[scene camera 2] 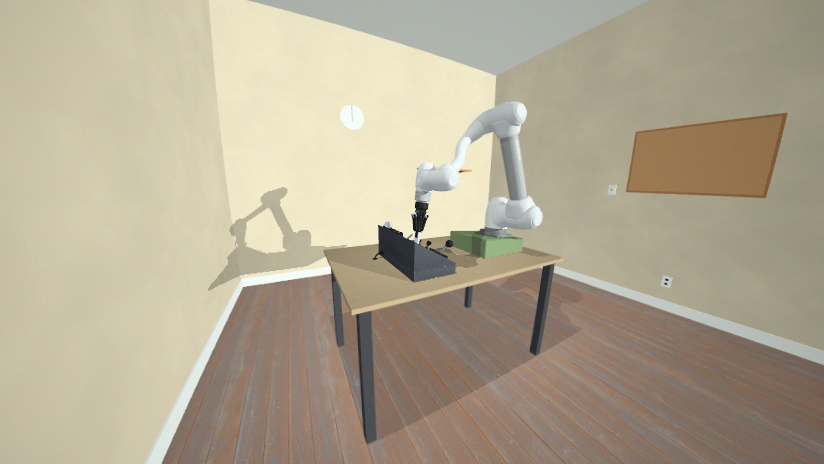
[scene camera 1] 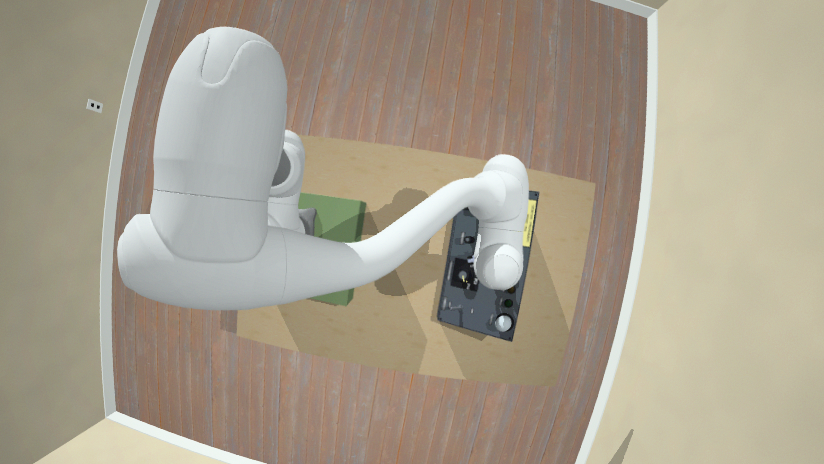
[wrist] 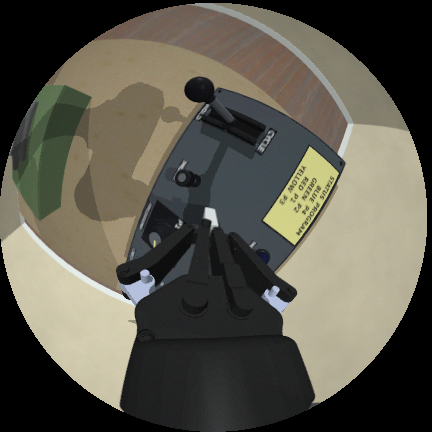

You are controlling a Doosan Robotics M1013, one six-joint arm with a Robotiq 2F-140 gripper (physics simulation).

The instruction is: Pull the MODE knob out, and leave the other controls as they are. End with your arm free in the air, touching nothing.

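Where they show: gripper, fingertip midpoint: [wrist: 207,215]; arm's base, link origin: [scene camera 2: 494,235].
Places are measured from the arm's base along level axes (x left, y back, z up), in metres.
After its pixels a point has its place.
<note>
A dark control panel [scene camera 1: 483,323] @(x -0.271, y -0.683, z 0.042 m) [scene camera 2: 397,254] @(x -0.010, y -0.807, z -0.016 m) [wrist: 240,187] @(x 0.034, y -0.694, z 0.031 m) stands on the table. A small black knob [scene camera 1: 468,239] @(x 0.012, y -0.610, z 0.037 m) [wrist: 184,177] @(x 0.013, y -0.611, z 0.038 m) stands up from it beside a small label that I cannot read clearly, so I cannot tell whether it is the MODE knob. My gripper [scene camera 2: 417,235] @(x -0.031, y -0.670, z 0.024 m) [wrist: 207,215] @(x -0.031, y -0.670, z 0.024 m) points down over the panel, shut and empty, with pale fingertips. In the wrist view its tips show to the right of and below the small knob, apart from it. Whether the tips touch the panel is unclear. The arm hides the gripper in scene camera 1.
A ball-topped lever [wrist: 199,90] @(x 0.125, y -0.576, z 0.061 m) stands at the HOLD end of its slot. A rotary selector [scene camera 1: 463,275] @(x -0.110, y -0.603, z 0.027 m) [wrist: 156,237] @(x -0.103, y -0.604, z 0.026 m), a blue lamp [wrist: 262,256] @(x -0.037, y -0.757, z 0.090 m), a green lamp [scene camera 1: 508,303] @(x -0.185, y -0.747, z 0.095 m), a pale dome [scene camera 1: 503,322] @(x -0.241, y -0.729, z 0.120 m) and a yellow card [wrist: 300,195] @(x 0.073, y -0.773, z 0.073 m) are on the panel. The arm's base stands on a green block [scene camera 2: 501,247] @(x 0.136, y -0.101, z -0.045 m).
</note>
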